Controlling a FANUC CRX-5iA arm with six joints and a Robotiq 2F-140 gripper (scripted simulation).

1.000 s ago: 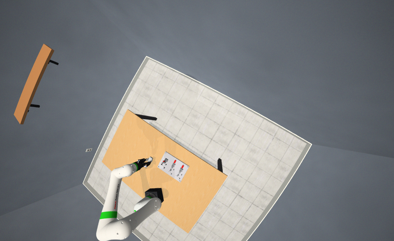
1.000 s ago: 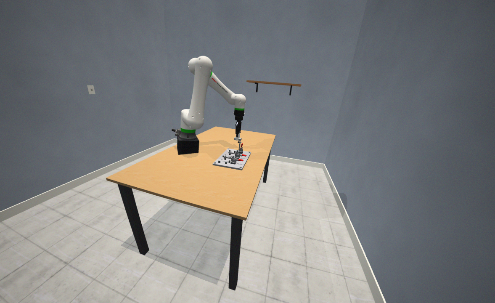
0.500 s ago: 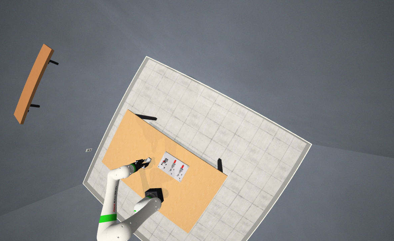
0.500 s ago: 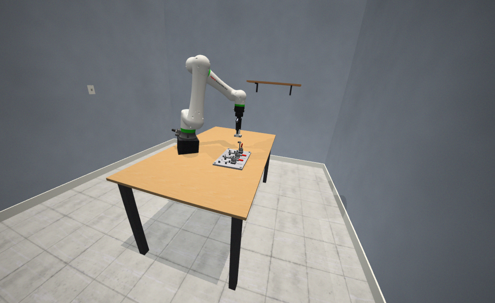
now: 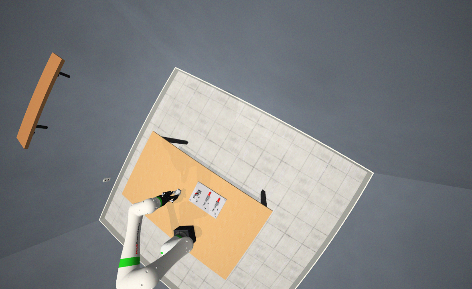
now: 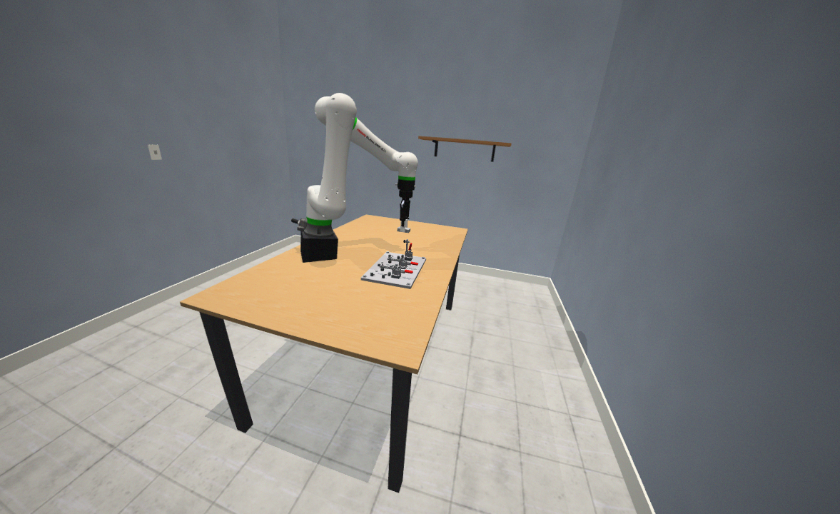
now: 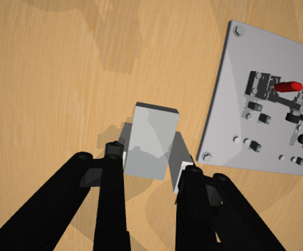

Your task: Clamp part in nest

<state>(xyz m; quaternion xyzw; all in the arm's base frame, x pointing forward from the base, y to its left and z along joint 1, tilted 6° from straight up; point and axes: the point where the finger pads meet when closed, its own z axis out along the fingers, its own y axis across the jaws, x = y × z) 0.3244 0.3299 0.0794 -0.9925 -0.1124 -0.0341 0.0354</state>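
Right now the grey rectangular part is 30 mm below my hand. The rest, counted from my hand: fixture plate: 250 mm to the right, 150 mm below, 110 mm ahead.
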